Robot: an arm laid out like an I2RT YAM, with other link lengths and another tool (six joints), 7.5 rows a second.
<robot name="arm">
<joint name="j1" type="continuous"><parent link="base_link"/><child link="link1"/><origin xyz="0.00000 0.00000 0.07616"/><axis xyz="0 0 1"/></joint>
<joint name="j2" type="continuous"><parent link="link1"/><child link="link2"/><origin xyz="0.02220 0.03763 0.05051"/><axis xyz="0 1 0"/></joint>
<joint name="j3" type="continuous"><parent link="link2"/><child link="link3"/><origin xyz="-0.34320 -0.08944 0.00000"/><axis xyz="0 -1 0"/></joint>
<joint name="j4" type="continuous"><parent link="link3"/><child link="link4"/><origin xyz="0.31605 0.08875 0.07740"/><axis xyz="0 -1 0"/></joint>
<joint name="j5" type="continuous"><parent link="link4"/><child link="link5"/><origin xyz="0.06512 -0.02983 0.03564"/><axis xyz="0 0 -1"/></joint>
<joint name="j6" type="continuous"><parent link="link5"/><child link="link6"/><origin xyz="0.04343 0.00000 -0.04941"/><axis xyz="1 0 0"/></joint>
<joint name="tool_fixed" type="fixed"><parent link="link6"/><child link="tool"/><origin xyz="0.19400 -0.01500 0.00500" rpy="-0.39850 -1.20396 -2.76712"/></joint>
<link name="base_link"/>
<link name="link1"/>
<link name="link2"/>
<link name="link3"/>
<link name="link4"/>
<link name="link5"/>
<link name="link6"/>
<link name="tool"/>
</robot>
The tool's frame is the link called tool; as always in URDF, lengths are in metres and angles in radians. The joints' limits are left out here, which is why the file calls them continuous.
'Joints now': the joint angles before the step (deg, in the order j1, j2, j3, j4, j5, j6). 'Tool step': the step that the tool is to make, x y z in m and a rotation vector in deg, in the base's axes. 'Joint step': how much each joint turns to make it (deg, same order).
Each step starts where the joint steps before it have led.
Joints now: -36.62, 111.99, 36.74, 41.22, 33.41, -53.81
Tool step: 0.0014, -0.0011, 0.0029, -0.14, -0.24, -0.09
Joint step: 0.03, -0.23, 0.30, -0.32, 0.08, 0.11
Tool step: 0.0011, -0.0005, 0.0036, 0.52, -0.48, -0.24
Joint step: -0.04, -0.79, 0.50, -1.67, -0.22, 0.84
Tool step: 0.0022, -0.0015, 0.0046, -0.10, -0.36, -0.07
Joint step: 0.01, -0.45, 0.48, -0.69, -0.01, 0.19
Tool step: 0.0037, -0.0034, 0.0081, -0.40, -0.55, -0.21
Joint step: 0.01, -0.57, 0.90, -0.87, 0.18, 0.16
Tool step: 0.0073, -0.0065, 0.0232, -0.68, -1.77, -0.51
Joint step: -0.02, -2.21, 1.95, -2.80, 0.13, 0.83
